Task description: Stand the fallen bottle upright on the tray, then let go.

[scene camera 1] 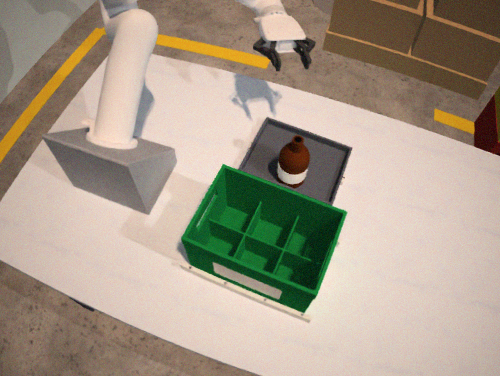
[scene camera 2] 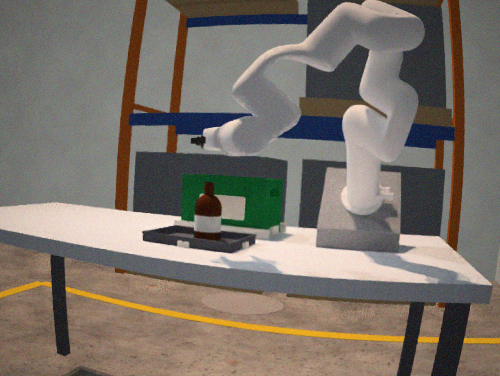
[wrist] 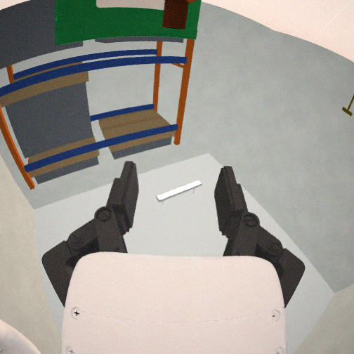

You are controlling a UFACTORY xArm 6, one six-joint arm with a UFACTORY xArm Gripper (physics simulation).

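Pixels of known places: gripper, fingertip midpoint: [scene camera 1: 293,65]; arm's base, link origin: [scene camera 1: 111,141] [scene camera 2: 362,198].
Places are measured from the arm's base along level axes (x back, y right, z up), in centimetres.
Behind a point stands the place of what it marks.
Observation:
The brown bottle [scene camera 1: 294,161] @[x -42.1, y -9.8, z -2.5 cm] [scene camera 2: 207,210] @[x -40.7, y -16.2, z -5.3 cm] with a white label stands upright on the dark grey tray [scene camera 1: 260,145] @[x -31.4, y -19.5, z -13.4 cm] [scene camera 2: 165,239] @[x -48.4, y -26.4, z -12.7 cm], its base inside the rim. In the wrist view, part of the bottle's neck [wrist: 175,14] shows at the top edge. My gripper [scene camera 1: 294,66] @[x -36.5, y -24.9, z 12.4 cm] [scene camera 2: 192,141] [wrist: 177,176] is open and empty. It is above and apart from the bottle, off to the side away from the green crate, with its fingers pointing level in scene camera 2.
A green crate [scene camera 1: 265,281] @[x -44.2, y 20.0, z -0.4 cm] [scene camera 2: 265,205] @[x -28.5, y 0.2, z -4.0 cm] [wrist: 125,25] with divided compartments stands right beside the tray. The arm's grey base block [scene camera 1: 107,172] @[x -4.6, y 9.1, z 2.0 cm] [scene camera 2: 359,240] @[x 0.1, y -8.0, z -11.2 cm] is on the same white table [scene camera 1: 400,250] @[x -73.5, y -1.3, z -13.9 cm]. Orange and blue shelving [scene camera 2: 131,100] stands behind the table.

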